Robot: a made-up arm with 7 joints. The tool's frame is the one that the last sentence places. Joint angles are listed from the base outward.
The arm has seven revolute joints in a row. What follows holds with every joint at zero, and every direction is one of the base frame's. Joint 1 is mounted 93 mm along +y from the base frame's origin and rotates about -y. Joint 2 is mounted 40.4 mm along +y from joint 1 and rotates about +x. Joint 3 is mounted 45.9 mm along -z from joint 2 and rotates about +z. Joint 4 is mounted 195.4 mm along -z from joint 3 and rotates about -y. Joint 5 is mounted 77.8 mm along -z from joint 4 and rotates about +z. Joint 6 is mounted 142 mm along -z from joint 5 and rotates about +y. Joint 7 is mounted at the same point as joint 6 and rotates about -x. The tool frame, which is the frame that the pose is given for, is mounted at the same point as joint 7; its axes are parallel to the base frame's.
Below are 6 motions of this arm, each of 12 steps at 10 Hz.
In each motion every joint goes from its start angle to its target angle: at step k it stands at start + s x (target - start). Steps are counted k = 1, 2, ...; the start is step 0. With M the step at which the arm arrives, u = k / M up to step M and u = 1 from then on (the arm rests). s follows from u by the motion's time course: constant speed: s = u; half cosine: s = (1 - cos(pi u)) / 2; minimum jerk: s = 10 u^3 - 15 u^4 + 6 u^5.
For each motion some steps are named. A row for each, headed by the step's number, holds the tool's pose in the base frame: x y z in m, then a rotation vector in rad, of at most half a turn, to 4 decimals.
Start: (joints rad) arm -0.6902 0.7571 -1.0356 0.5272 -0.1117 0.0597 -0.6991
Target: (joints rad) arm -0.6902 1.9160 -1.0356 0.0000 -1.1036 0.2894 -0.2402
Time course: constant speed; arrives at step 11
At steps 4, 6, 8, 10, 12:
4: -0.1174 0.5244 -0.2002 0.7300 0.6708 -2.0710
6: -0.0599 0.5726 -0.1143 0.7994 1.0718 -2.2718
8: 0.0037 0.5928 -0.0208 0.8624 1.5454 -2.3713
10: 0.0682 0.5832 0.0742 -0.8473 -1.9296 2.1702
12: 0.0993 0.5673 0.1203 -0.7901 -2.0052 1.9204

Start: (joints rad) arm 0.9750 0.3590 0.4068 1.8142 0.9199 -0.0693 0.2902
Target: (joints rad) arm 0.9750 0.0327 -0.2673 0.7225 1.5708 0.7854 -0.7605
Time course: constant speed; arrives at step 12
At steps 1, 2, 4, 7, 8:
1: 0.2571 0.2717 0.0722 -0.7958 -2.8405 0.2355
2: 0.2819 0.2625 0.0625 -0.9051 -2.6072 0.3671
4: 0.3270 0.2380 0.0376 -1.0149 -2.1236 0.5491
7: 0.3792 0.1908 -0.0118 -0.9765 -1.4230 0.6518
8: 0.3916 0.1737 -0.0307 -0.9254 -1.2061 0.6500

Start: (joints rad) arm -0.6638 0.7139 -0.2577 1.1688 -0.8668 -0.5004 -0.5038
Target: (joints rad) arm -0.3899 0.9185 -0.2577 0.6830 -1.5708 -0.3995 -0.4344
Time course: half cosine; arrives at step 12
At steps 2, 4, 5, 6, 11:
2: -0.0163 0.3175 -0.3421 0.3862 -1.0207 -1.5184
4: -0.0085 0.3416 -0.3408 0.4175 -0.9035 -1.6948
5: -0.0034 0.3576 -0.3385 0.4360 -0.8171 -1.8042
6: 0.0018 0.3748 -0.3347 0.4535 -0.7167 -1.9149
11: 0.0180 0.4371 -0.3094 0.4855 -0.2805 -2.2568

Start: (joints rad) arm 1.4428 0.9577 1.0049 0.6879 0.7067 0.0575 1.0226
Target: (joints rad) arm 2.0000 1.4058 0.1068 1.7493 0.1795 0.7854 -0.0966
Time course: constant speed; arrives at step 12
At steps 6, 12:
6: -0.0070 0.4681 0.1762 0.5454 -2.8779 0.4829
12: -0.0800 0.3367 0.1999 1.5179 -2.4794 1.0739

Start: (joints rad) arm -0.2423 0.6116 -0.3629 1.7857 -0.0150 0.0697 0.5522
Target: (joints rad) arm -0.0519 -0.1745 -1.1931 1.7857 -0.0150 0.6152 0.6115
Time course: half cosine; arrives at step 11
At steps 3, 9, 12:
3: 0.1379 0.1299 -0.2548 -0.5672 -1.0023 -1.0616
9: 0.0805 -0.0811 -0.1773 -1.2788 -0.8138 -1.2492
12: 0.0710 -0.0969 -0.1607 -1.3361 -0.7990 -1.3021

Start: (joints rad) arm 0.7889 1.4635 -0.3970 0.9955 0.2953 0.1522 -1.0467
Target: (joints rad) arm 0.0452 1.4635 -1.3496 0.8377 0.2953 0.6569 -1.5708
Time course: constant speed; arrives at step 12
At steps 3, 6, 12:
3: 0.2015 0.4879 -0.0377 2.3102 -0.9677 0.1208
6: 0.1725 0.4920 -0.1129 2.4084 -0.6192 -0.3353
12: 0.0448 0.5025 -0.1982 2.3766 -0.1125 -1.4462

